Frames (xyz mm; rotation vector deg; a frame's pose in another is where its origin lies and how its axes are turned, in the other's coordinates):
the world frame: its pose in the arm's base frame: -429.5 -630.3 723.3 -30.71 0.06 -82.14
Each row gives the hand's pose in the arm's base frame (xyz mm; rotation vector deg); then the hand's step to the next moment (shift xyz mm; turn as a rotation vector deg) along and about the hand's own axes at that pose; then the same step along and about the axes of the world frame.
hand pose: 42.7 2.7 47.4 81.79 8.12 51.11
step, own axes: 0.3 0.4 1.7 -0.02 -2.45 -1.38
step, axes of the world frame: 1.5 0.6 0.6 -1.99 1.17 -1.61
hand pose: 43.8 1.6 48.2 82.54 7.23 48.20
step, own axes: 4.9 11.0 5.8 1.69 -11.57 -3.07
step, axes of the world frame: 7.1 -2.8 10.9 -6.80 7.96 -6.04
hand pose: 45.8 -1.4 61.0 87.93 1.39 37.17
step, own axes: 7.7 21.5 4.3 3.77 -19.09 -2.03
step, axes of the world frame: 9.9 -8.1 19.4 -8.49 14.76 -9.63
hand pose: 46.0 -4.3 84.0 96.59 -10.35 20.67
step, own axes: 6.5 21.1 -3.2 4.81 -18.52 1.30
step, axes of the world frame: 6.3 -8.9 19.5 -5.07 15.60 -9.93
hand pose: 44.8 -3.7 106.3 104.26 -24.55 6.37
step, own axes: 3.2 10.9 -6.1 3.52 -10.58 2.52
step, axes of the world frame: 1.6 -4.3 12.1 -1.18 9.37 -6.44
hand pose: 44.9 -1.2 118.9 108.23 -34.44 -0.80
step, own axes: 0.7 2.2 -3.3 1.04 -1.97 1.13
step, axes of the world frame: -0.7 -0.5 3.9 0.44 1.91 -1.55
